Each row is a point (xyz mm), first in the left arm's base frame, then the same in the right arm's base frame.
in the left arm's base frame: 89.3 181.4 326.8
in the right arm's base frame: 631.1 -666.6 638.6
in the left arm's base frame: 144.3 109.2 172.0
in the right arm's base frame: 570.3 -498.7 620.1
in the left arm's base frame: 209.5 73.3 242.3
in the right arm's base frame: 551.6 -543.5 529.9
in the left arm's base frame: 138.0 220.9 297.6
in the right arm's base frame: 680.1 -625.9 611.5
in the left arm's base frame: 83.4 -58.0 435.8
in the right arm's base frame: 398.9 -759.2 556.7
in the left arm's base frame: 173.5 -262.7 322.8
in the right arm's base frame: 217.9 -613.2 463.1
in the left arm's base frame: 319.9 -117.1 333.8
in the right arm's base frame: 393.3 -586.2 356.9
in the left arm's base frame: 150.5 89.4 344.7
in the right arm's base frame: 555.9 -659.8 556.0
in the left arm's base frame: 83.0 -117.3 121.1
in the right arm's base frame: 334.9 -457.3 642.1
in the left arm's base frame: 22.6 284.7 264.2
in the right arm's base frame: 715.2 -633.2 742.7
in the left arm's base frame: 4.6 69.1 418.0
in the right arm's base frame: 504.3 -773.3 663.3
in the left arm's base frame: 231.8 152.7 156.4
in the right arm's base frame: 632.3 -459.2 553.8
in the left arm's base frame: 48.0 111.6 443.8
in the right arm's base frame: 556.0 -786.7 624.6
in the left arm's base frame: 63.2 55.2 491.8
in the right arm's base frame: 505.5 -824.6 583.0
